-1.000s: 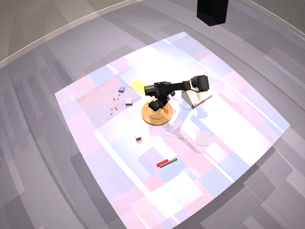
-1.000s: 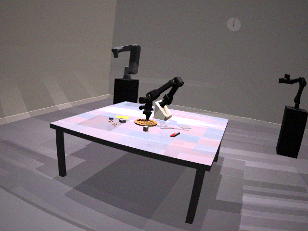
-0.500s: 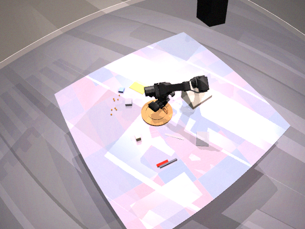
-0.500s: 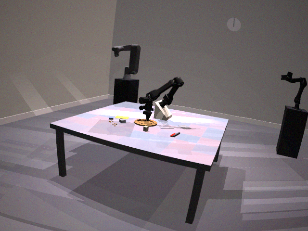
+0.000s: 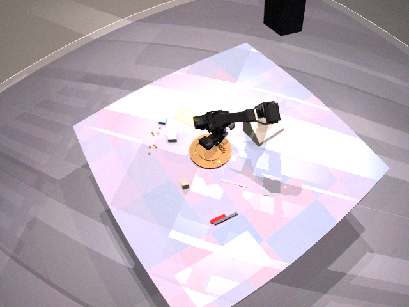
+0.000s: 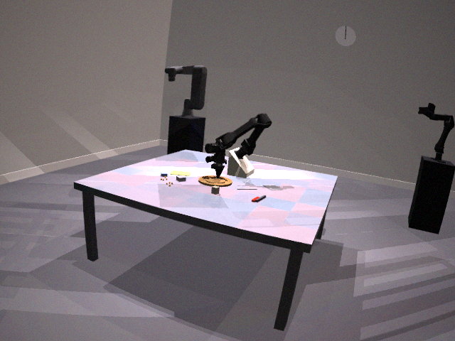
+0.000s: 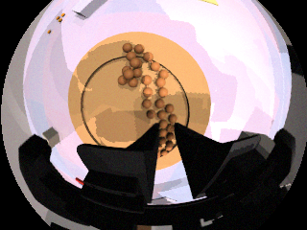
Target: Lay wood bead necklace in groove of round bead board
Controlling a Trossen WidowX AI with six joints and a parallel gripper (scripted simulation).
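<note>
My gripper tip is now 4 cm short of the round bead board, 1 cm to the right of it and 1 cm above it. The rest, counted from my gripper tip: white block 17 cm ahead, 15 cm to the right; thin rod 3 cm ahead, 21 cm to the left, 1 cm below; yellow sheet 5 cm ahead, 25 cm to the right, 1 cm below.
</note>
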